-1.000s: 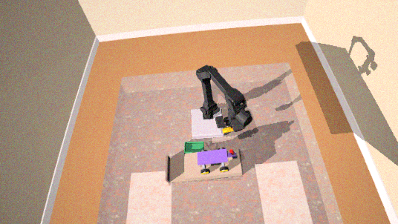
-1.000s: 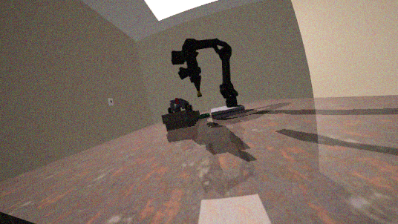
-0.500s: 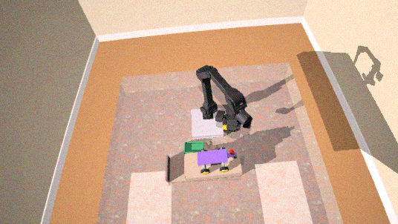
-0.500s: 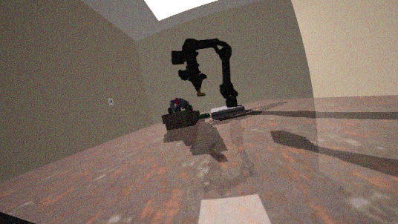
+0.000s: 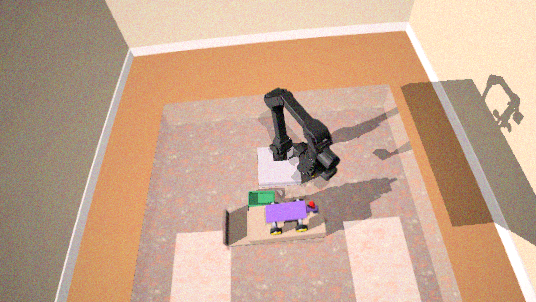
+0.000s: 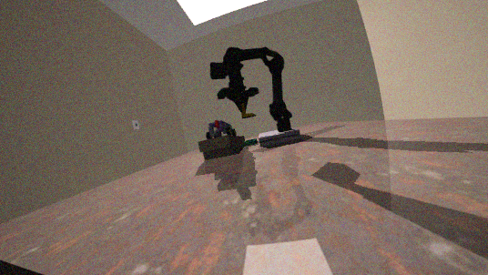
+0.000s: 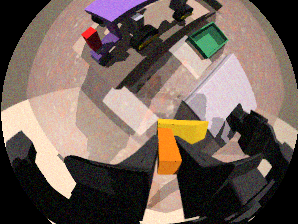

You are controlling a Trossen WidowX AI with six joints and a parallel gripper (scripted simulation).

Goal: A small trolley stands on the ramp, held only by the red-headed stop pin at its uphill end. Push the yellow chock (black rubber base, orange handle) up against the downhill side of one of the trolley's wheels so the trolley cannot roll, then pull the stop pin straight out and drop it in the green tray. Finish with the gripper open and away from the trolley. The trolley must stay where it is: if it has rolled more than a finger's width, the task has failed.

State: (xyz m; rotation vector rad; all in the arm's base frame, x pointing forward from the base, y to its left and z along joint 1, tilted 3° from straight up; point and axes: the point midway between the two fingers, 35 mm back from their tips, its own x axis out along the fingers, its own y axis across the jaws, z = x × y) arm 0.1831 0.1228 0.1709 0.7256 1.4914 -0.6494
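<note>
Right now my gripper tip is 2 cm past the yellow chock, 1 cm to the left of it and 1 cm above it. Round my gripper tip: purple trolley: 16 cm ahead, 12 cm to the right, 6 cm below; then ramp: 16 cm ahead, 13 cm to the right, 13 cm below; then red-headed stop pin: 14 cm ahead, 2 cm to the right, 4 cm below.
</note>
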